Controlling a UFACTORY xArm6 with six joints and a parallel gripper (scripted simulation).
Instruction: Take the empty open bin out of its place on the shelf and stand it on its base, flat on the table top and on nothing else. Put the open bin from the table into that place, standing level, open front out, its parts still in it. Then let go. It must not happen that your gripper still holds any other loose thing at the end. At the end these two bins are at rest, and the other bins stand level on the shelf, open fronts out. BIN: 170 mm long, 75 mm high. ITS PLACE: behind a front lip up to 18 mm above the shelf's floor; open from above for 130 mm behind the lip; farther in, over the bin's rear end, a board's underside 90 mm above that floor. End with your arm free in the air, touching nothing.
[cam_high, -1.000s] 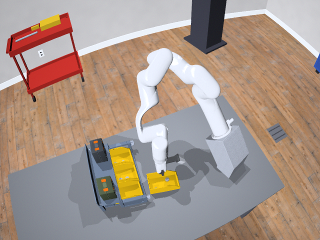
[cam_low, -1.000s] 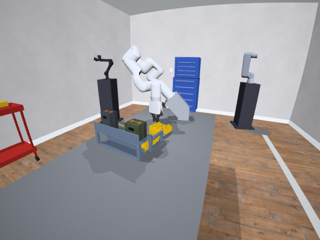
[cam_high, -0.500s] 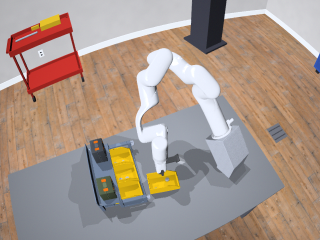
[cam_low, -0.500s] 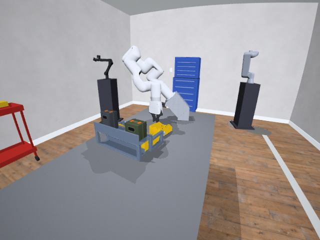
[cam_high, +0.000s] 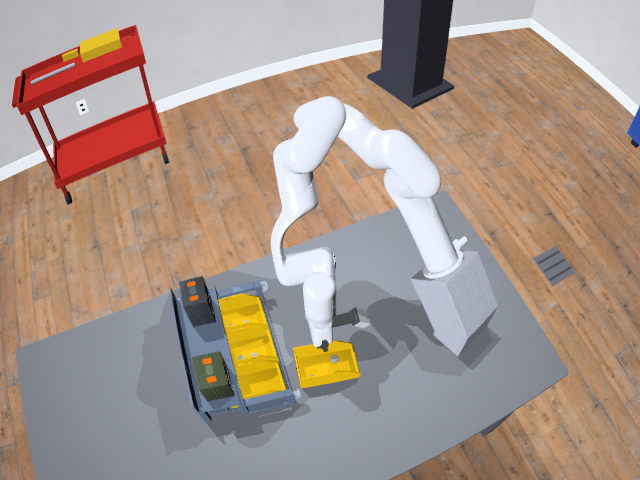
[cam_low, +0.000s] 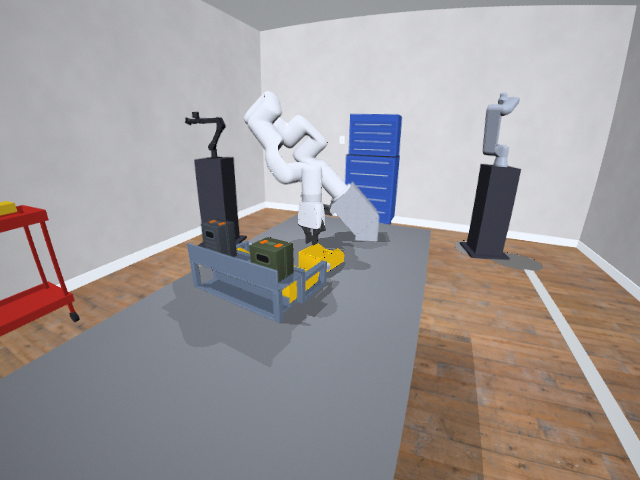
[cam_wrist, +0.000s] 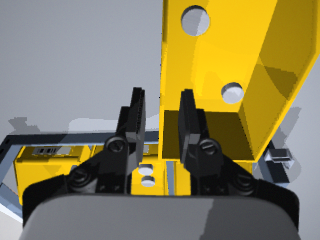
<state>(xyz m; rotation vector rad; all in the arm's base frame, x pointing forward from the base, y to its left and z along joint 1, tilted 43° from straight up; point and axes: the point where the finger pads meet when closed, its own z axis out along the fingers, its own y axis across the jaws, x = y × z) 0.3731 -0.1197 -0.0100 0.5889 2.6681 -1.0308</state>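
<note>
Now: hand 9 cm short of the shelf lip, 9 cm to the left of it and 9 cm above it. Also, from my hand: olive box 31 cm ahead, 6 cm to the right, 5 cm above; then dark grey box 22 cm ahead, 27 cm to the right, 6 cm above.
</note>
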